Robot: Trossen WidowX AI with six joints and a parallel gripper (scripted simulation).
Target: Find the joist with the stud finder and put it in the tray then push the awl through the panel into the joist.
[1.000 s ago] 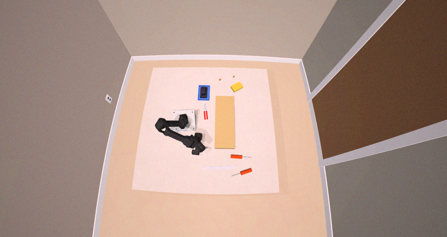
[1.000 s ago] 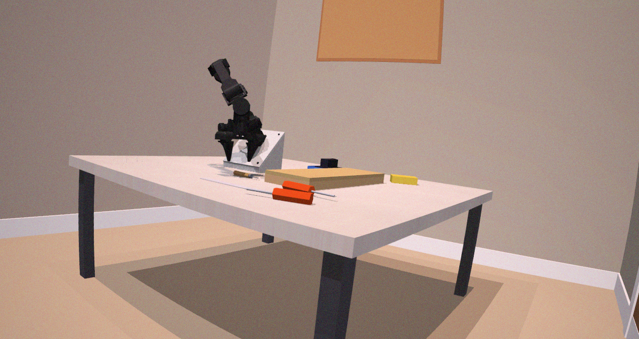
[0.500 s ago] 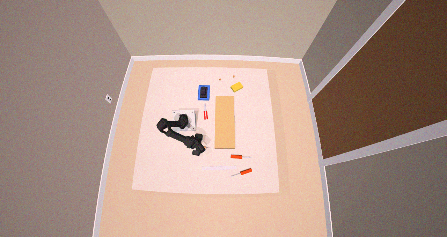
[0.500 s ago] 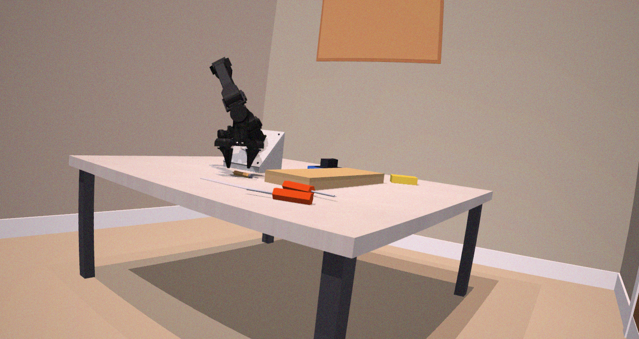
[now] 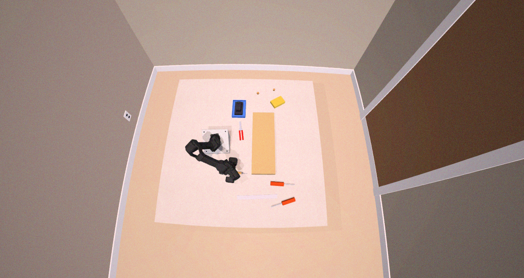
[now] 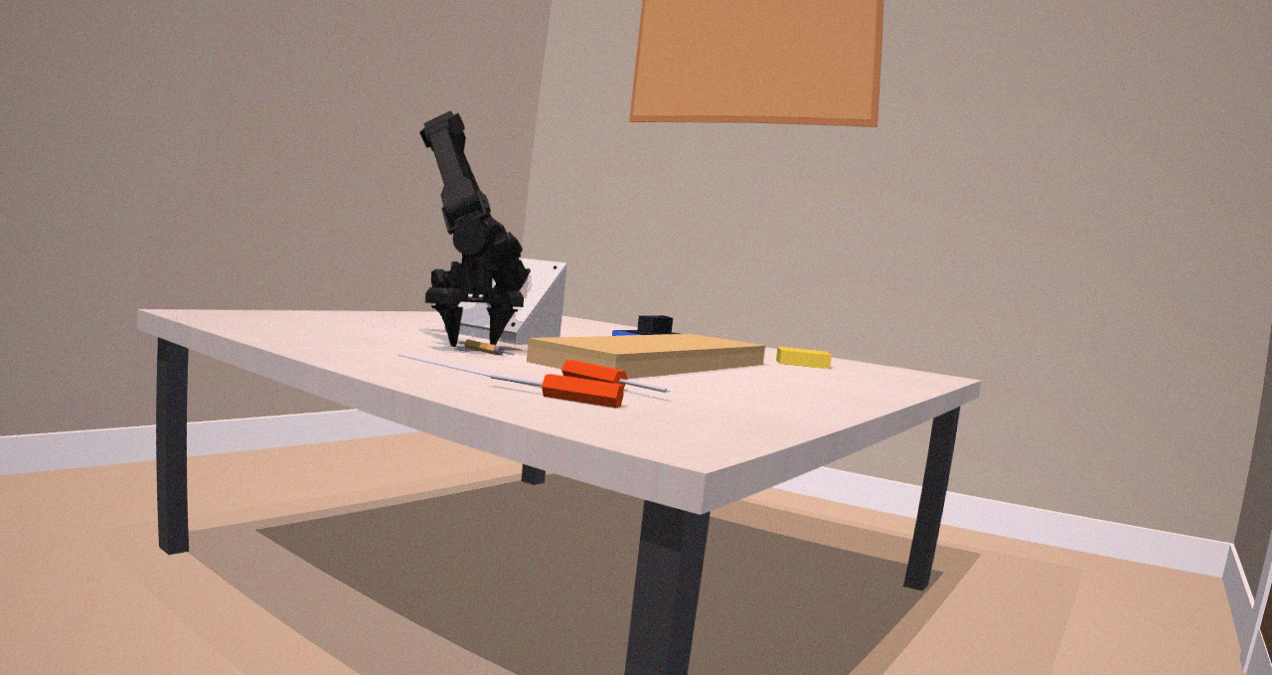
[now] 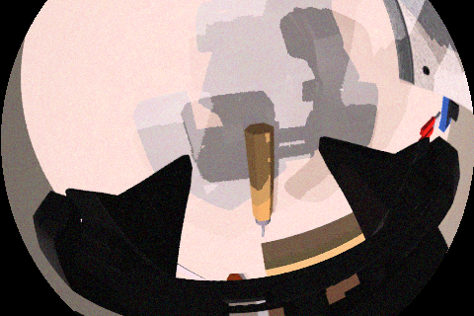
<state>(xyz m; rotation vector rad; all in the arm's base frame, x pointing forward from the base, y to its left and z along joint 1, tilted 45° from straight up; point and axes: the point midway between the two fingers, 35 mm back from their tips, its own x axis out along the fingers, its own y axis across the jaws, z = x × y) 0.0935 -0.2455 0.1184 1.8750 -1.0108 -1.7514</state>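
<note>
Right now the awl is 5 cm ahead of my gripper tip and 1 cm to the right of it. Round my gripper tip: black stud finder (56 cm to the left, 10 cm ahead, 4 cm above); blue tray (55 cm to the left, 10 cm ahead, 1 cm above); thin white strip (21 cm to the right, 15 cm ahead).
</note>
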